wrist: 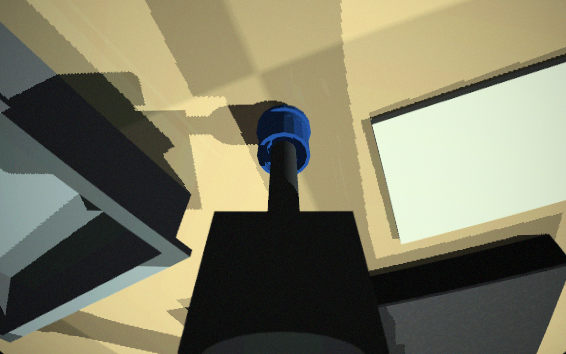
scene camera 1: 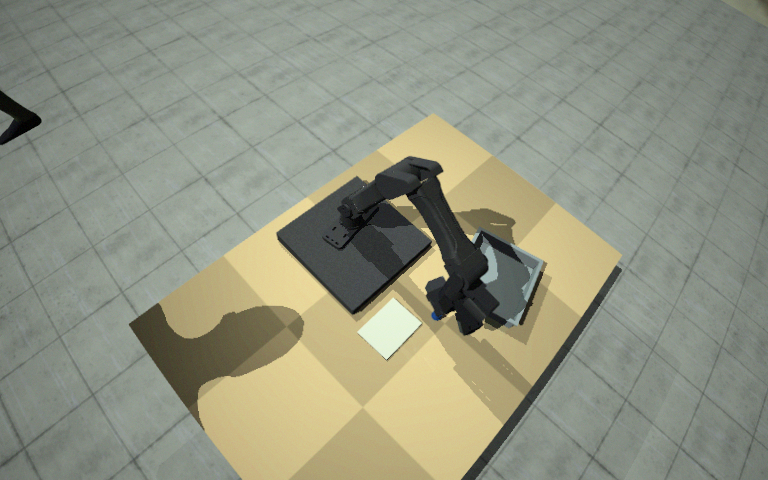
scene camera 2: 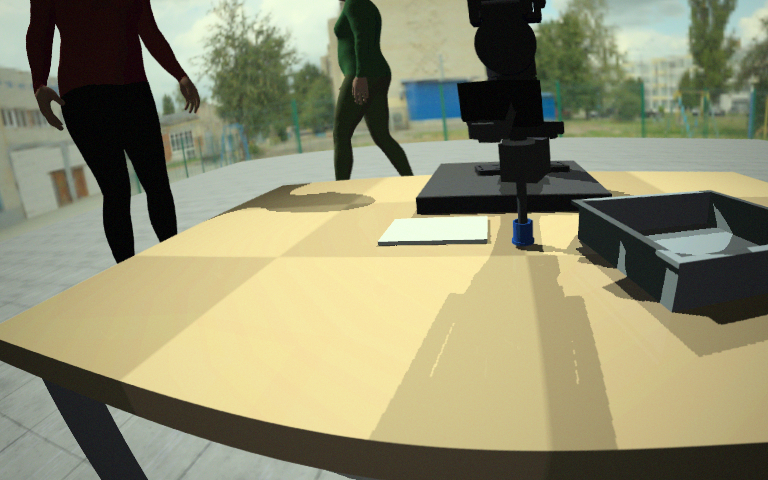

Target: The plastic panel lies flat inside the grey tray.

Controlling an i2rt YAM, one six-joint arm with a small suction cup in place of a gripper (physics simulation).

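Seen in the pictures: hand, its tool point: (wrist: 283, 129) (scene camera 2: 523, 241); arm's base, origin of its link: (scene camera 1: 350, 221).
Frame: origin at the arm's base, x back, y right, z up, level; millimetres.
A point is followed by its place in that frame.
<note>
The plastic panel (scene camera 1: 389, 329) {x -283, y 201, z -30 mm} (scene camera 2: 436, 232) {x -303, y 196, z -29 mm} (wrist: 475, 155) {x -295, y 179, z -29 mm} is a thin, pale whitish rectangle. It lies flat on the table, outside the tray. The grey tray (scene camera 1: 512, 285) {x -511, y -138, z -32 mm} (scene camera 2: 606, 243) {x -432, y 2, z -16 mm} (wrist: 112, 155) {x -408, y 4, z -16 mm} stands on the other side of the suction cup; its visible floor is bare, and the arm hides part of it in scene camera 1. My gripper, a blue suction cup (scene camera 1: 435, 316) (scene camera 2: 522, 233) (wrist: 283, 132), is open and holds nothing. It points down low over the table between the panel and the tray, apart from both. I cannot tell whether it touches the table.
The arm stands on a thick black base plate (scene camera 1: 345, 271) {x -89, y 143, z -3 mm} (scene camera 2: 453, 204) {x -188, y 164, z -20 mm} (wrist: 480, 310) {x -149, y 152, z -5 mm}, close behind the panel. The tray's walls rise above the wooden table (scene camera 1: 271, 396) {x -145, y 526, z -35 mm} (scene camera 2: 226, 316) {x -516, y 409, z -35 mm}. Two people (scene camera 2: 104, 113) (scene camera 2: 362, 56) stand beyond the table.
</note>
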